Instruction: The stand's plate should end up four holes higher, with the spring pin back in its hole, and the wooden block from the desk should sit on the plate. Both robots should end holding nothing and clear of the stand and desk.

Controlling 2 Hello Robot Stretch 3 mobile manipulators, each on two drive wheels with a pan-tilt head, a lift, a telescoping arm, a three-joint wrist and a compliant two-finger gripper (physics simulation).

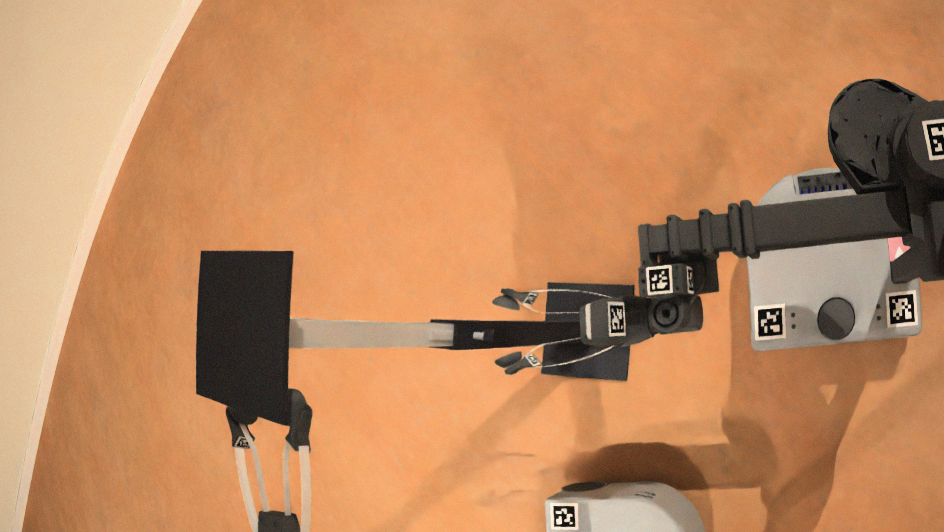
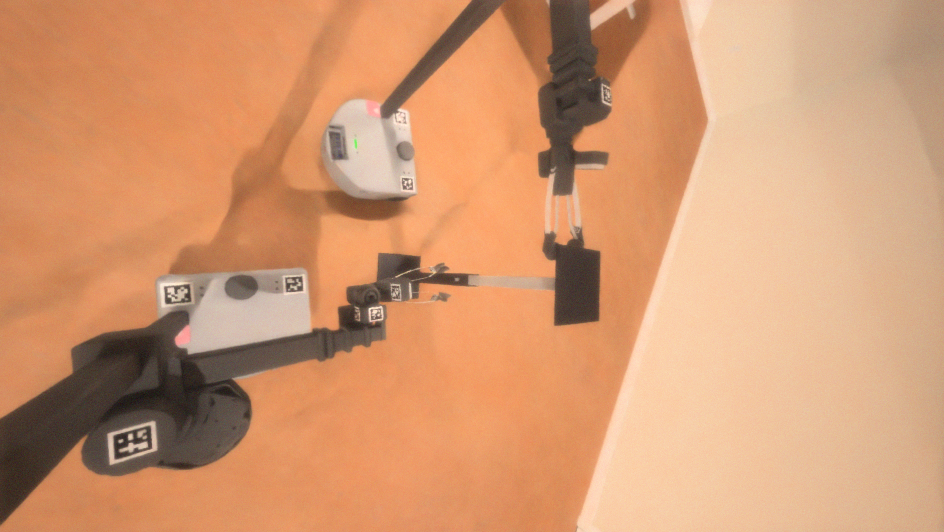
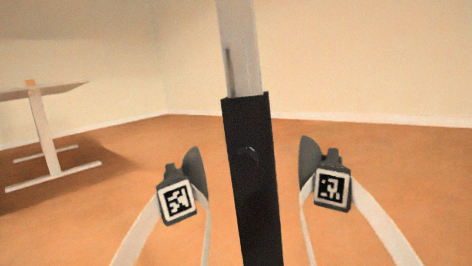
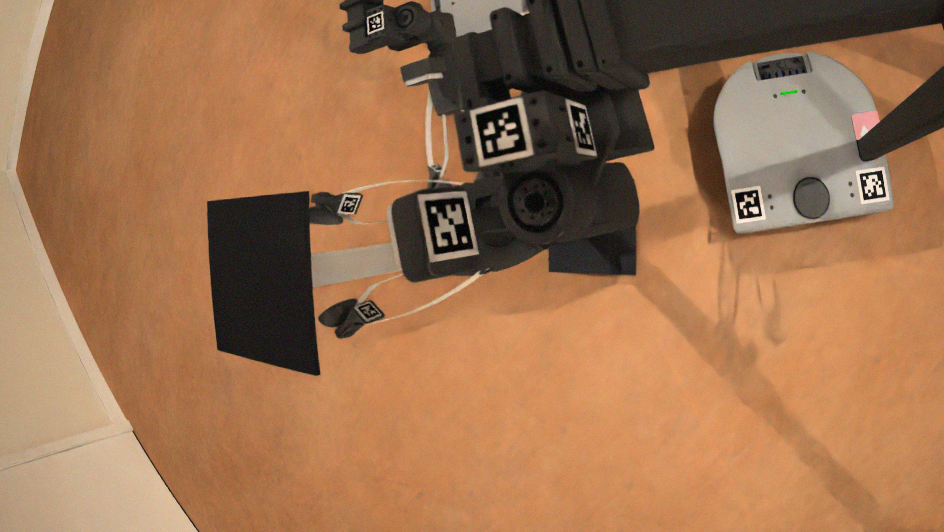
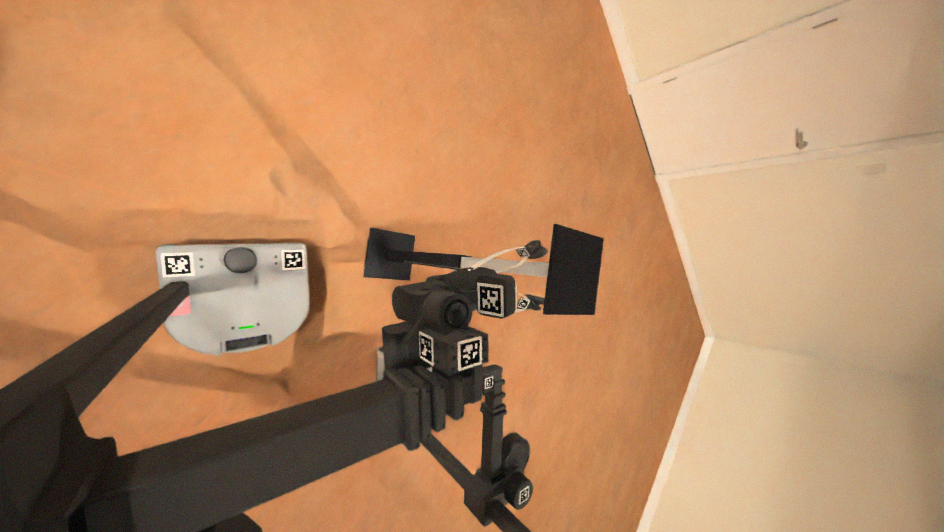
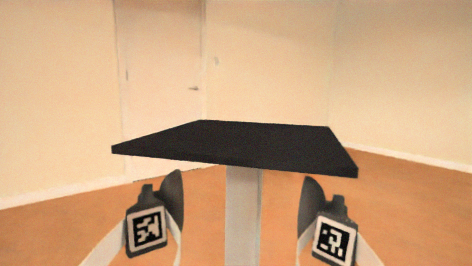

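Observation:
The stand's black plate [image 1: 243, 330] [image 2: 577, 285] [image 4: 261, 284] [image 5: 573, 270] [image 6: 240, 145] tops a grey inner post [image 1: 370, 333] [image 3: 242, 60]. The spring pin's knob [image 1: 482, 335] [image 3: 245, 154] shows on the black sleeve; how deep it sits I cannot tell. My r1 gripper [image 1: 509, 331] [image 2: 440, 283] [image 3: 251, 167] is open, its fingers either side of the sleeve near the knob. My r2 gripper [image 4: 330, 261] [image 5: 535, 276] [image 6: 241, 202] is open, below the plate, its fingers spread either side of the inner post. The wooden block [image 3: 30, 82] is on the desk [image 3: 65, 88].
The stand's foot [image 1: 588, 370] [image 5: 390, 254] is on the floor. The r1 base [image 1: 813, 264] [image 2: 231, 310] and the r2 base [image 2: 370, 158] [image 4: 793, 145] stand on the same side of the stand. Walls and a door [image 6: 165, 75] lie beyond the plate.

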